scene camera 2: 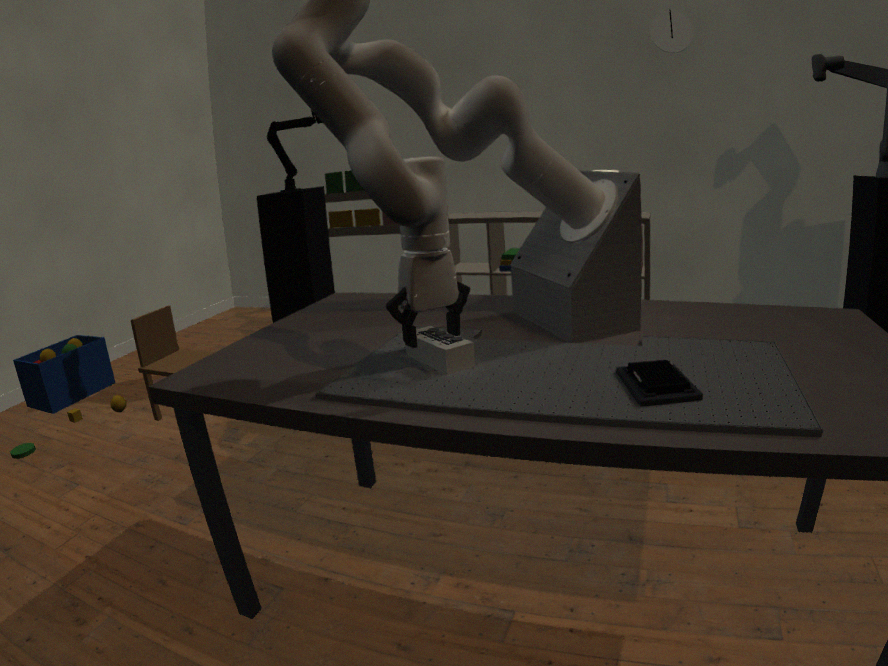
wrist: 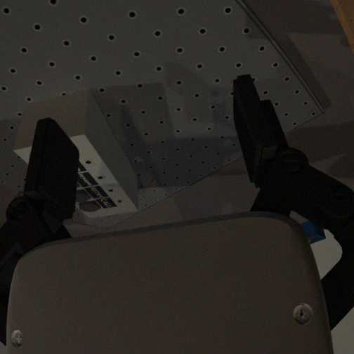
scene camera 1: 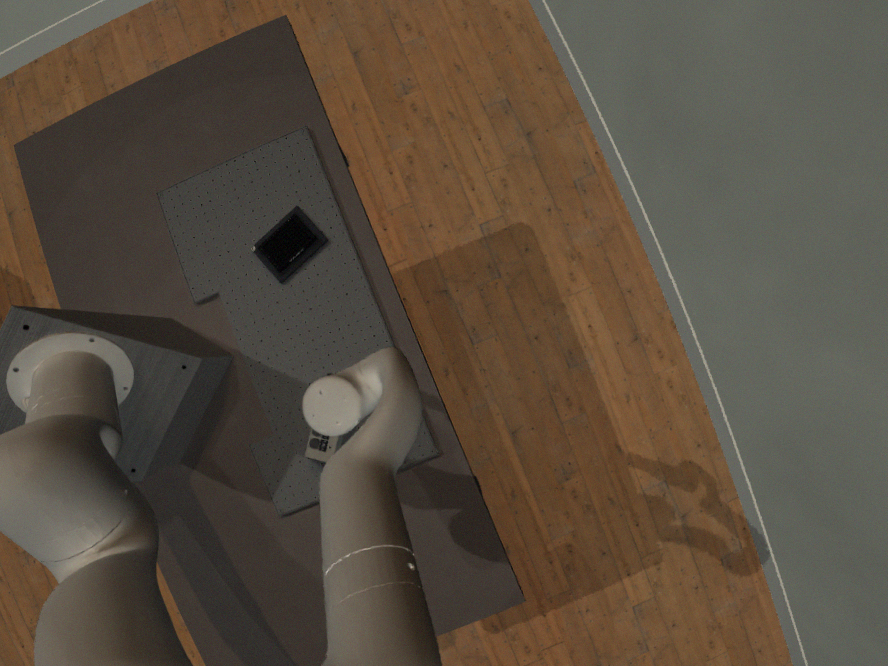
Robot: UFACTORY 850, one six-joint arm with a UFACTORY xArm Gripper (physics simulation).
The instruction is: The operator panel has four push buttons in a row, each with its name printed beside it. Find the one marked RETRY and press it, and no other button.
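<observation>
The operator panel (scene camera 1: 317, 454) (scene camera 2: 456, 357) (wrist: 65, 107) is a pale box with dark round buttons and black labels on top. It stands on the grey pegboard (scene camera 1: 286, 322) (scene camera 2: 559, 390) (wrist: 160, 50). In the wrist view the left finger covers part of its top; a few small labels show beside that finger, the end one seeming to read CALL. I cannot tell which button is RETRY. My gripper (scene camera 2: 431, 338) (wrist: 145, 114) is open and empty, pointing down at the panel. Whether a fingertip touches the panel is unclear. In scene camera 1 the arm hides the gripper and part of the panel.
A flat black device (scene camera 1: 290, 243) (scene camera 2: 656, 379) lies on the pegboard, away from the panel. The arm's slanted grey base block (scene camera 1: 161, 387) (scene camera 2: 602, 293) stands on the dark table (scene camera 1: 107, 179) (scene camera 2: 272, 379) behind the pegboard.
</observation>
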